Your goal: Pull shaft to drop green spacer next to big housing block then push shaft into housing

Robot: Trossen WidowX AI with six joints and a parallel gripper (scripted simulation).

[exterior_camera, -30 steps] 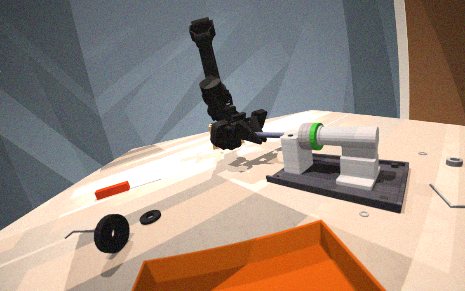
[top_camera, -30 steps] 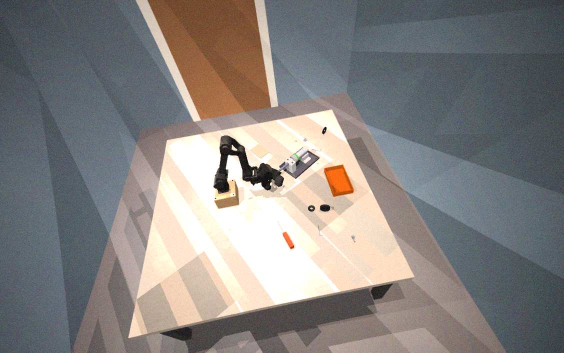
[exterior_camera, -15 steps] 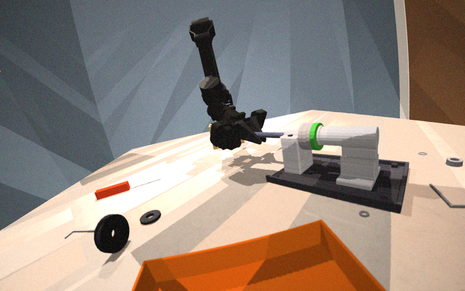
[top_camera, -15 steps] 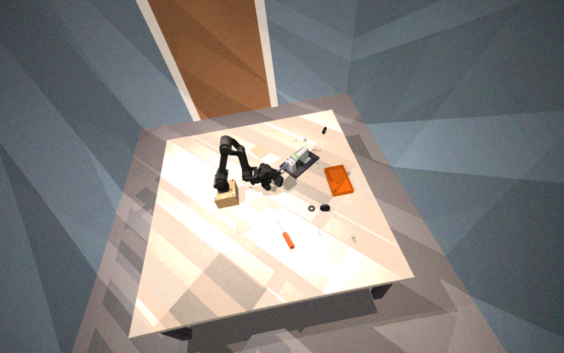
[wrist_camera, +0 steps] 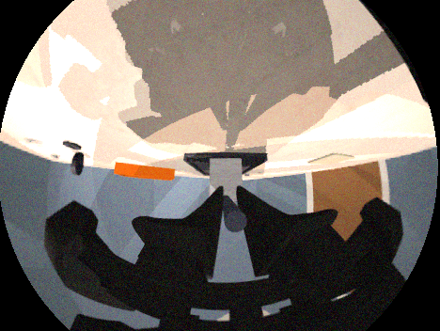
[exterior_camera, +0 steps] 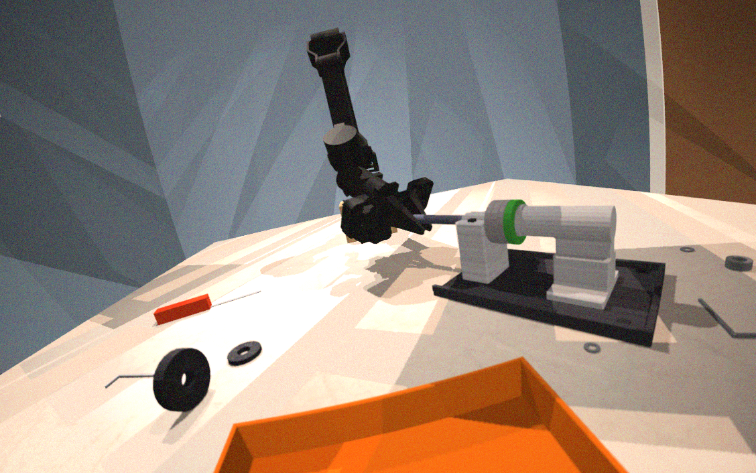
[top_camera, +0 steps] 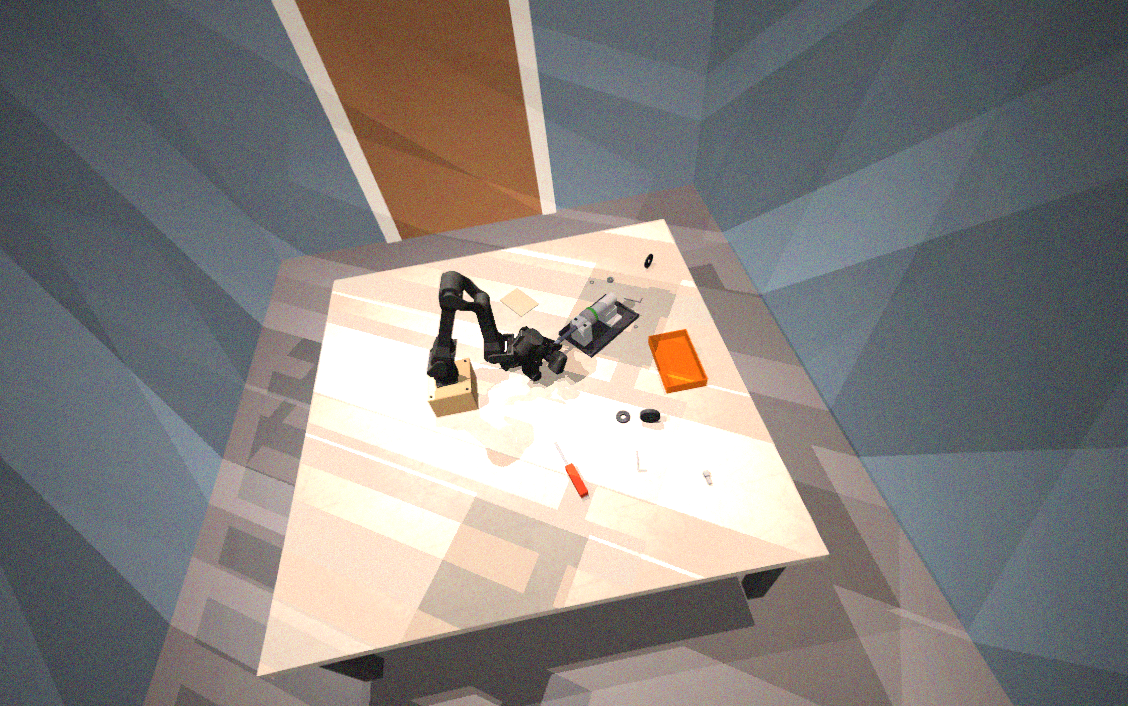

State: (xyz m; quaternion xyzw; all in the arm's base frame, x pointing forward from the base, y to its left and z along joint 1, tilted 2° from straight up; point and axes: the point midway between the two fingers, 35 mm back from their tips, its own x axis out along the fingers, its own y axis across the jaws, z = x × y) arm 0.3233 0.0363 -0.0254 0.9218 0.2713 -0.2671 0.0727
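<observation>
The shaft lies 5 cm ahead of my gripper tip, 3 cm to the left of it and 2 cm above it. The rest, counted from my gripper tip: grey spacer: 11 cm ahead, 7 cm to the left, 2 cm above; green spacer: 12 cm ahead, 8 cm to the left, 2 cm above; black wheel: 19 cm ahead, 30 cm to the right, 3 cm below.
</observation>
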